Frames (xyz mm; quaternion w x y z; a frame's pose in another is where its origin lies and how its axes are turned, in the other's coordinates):
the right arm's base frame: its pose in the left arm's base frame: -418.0 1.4 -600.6 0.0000 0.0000 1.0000 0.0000
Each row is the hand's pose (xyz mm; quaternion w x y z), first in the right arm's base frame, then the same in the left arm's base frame.
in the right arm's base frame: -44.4 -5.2 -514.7 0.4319 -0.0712 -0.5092 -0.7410
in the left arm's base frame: -373.6 -3.8 -85.9 0.5092 -0.7410 0.4319 0.0712
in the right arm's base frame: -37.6 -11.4 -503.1 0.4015 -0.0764 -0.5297 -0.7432
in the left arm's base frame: -380.4 -10.0 -97.5 0.5297 -0.7432 0.4015 0.0764
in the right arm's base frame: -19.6 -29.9 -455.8 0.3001 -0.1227 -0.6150 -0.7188
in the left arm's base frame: -398.4 -28.5 -144.8 0.6150 -0.7188 0.3001 0.1227
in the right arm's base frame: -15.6 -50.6 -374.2 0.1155 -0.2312 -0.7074 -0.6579
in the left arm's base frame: -402.4 -49.2 -226.4 0.7074 -0.6579 0.1155 0.2312
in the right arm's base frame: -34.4 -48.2 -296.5 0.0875 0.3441 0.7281 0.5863
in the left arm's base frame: -383.6 -46.8 -304.1 0.7281 -0.5863 -0.0875 0.3441
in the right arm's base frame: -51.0 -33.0 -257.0 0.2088 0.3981 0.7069 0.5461
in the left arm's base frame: -367.0 -31.6 -343.6 0.7069 -0.5461 -0.2088 0.3981
